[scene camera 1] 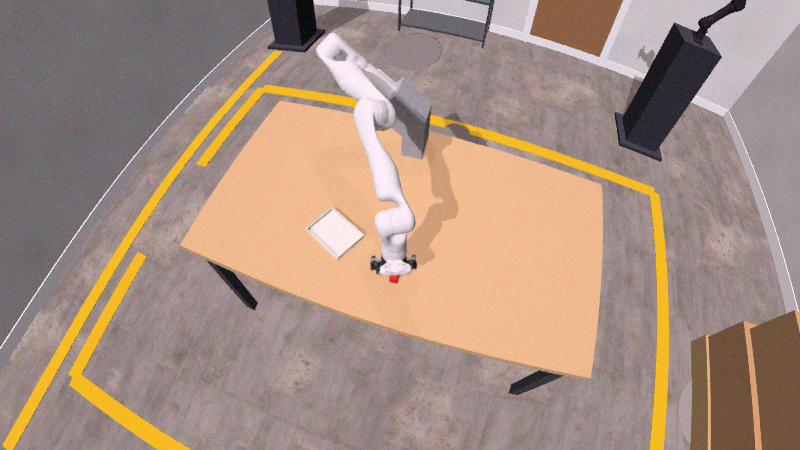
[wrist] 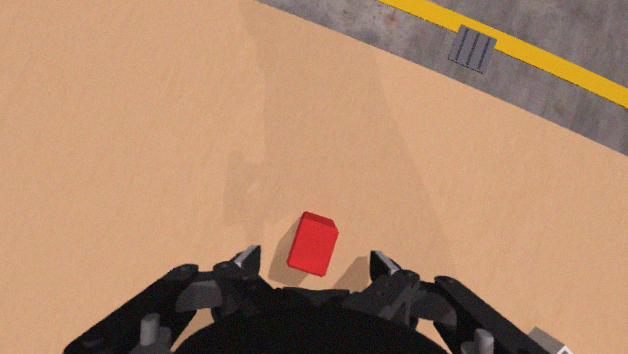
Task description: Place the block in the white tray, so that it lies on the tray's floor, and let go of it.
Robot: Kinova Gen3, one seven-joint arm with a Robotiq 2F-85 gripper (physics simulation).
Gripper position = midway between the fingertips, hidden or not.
Observation:
In view: my gripper (wrist: 315,260), a red block (wrist: 315,238) and a white tray (scene camera 1: 336,234).

